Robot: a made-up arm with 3 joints. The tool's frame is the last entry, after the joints.
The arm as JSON. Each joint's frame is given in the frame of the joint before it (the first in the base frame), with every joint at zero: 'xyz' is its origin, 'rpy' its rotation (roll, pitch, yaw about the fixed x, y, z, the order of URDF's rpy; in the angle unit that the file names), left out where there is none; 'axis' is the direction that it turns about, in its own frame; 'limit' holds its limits. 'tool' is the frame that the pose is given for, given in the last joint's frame.
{
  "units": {
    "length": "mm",
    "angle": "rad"
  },
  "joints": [
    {
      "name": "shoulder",
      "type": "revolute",
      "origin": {
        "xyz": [
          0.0,
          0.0,
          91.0
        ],
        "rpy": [
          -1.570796,
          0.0,
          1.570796
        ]
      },
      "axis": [
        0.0,
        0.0,
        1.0
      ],
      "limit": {
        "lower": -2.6,
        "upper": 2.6
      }
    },
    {
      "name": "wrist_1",
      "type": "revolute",
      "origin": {
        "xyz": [
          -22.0,
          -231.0,
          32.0
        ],
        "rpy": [
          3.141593,
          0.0,
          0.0
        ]
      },
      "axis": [
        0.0,
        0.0,
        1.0
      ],
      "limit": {
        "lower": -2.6,
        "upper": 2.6
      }
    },
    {
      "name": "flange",
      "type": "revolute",
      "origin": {
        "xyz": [
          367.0,
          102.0,
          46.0
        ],
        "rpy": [
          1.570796,
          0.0,
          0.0
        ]
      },
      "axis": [
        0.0,
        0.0,
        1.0
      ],
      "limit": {
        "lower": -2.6,
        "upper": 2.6
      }
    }
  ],
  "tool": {
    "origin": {
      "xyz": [
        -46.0,
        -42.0,
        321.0
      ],
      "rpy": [
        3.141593,
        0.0,
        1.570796
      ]
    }
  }
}
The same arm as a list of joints. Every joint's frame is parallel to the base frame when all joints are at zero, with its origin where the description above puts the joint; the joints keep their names.
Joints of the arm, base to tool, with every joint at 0 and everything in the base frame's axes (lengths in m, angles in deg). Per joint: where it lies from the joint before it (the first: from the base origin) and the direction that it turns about. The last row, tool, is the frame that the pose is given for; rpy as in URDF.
shoulder: axis -1 0 0 origin 0 0 0.091
wrist_1: axis 1 0 0 origin -0.032 -0.022 0.231
flange: axis 0 0 -1 origin 0.046 0.367 0.102
tool: origin -0.042 -0.046 -0.321 rpy 0 0 0
Joint limits (deg, base to tool): -148.97..148.97 -148.97..148.97 -148.97..148.97

